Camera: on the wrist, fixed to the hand. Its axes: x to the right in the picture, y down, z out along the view.
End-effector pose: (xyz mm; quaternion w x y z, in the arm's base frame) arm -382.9 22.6 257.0 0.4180 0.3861 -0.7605 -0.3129
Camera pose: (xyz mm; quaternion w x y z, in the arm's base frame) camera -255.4 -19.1 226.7 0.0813 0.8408 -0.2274 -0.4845
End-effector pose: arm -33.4 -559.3 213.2 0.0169 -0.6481 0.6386 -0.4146
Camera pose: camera -17.8 -472.2 318.5 0.3032 0.8899 0.0447 0.3378
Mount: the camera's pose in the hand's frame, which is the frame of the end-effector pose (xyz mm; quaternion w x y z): -21.5 -86.8 -104.5 0.6831 0.0227 0.0428 -0.7287
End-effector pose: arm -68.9 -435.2 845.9 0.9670 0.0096 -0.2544 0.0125
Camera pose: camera -33.7 -519.8 743.3 0.6803 0.2134 -0.1251 -0.6899
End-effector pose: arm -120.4 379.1 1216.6 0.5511 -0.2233 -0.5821 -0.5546
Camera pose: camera -148.6 268.7 1139.5 0.0023 0.3079 -0.5494 -0.7768
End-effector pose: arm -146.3 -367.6 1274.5 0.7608 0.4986 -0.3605 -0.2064
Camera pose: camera -77.6 -325.6 1163.0 0.3734 0.6294 0.1450 -0.6659
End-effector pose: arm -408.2 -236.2 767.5 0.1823 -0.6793 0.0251 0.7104
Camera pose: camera -282.6 -189.7 798.9 0.6566 -0.5086 -0.4539 0.3228
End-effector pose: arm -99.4 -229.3 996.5 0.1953 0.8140 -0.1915 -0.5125
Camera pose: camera -3.3 -131.8 1009.8 0.2503 -0.7219 -0.4591 0.4532
